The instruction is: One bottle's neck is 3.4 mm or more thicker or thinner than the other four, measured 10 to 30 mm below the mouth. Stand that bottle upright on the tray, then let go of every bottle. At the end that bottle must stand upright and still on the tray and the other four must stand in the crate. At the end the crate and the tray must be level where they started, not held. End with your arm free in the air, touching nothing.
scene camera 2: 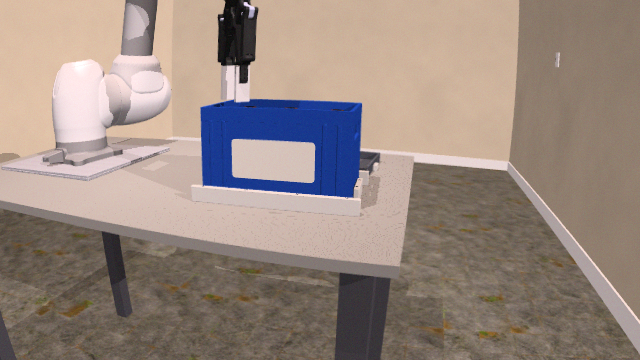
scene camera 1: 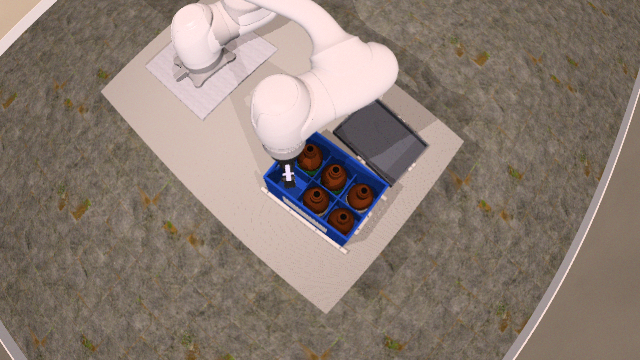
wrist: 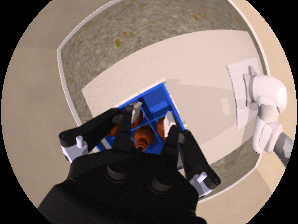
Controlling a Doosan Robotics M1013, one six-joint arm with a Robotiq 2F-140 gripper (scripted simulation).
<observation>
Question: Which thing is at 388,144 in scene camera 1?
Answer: A dark grey tray.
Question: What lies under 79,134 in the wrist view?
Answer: The gripper.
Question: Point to a crate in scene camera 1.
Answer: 357,173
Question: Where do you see a crate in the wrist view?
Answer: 155,103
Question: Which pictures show the crate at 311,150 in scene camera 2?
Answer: Scene camera 2, scene camera 1 and the wrist view: all of them.
</observation>
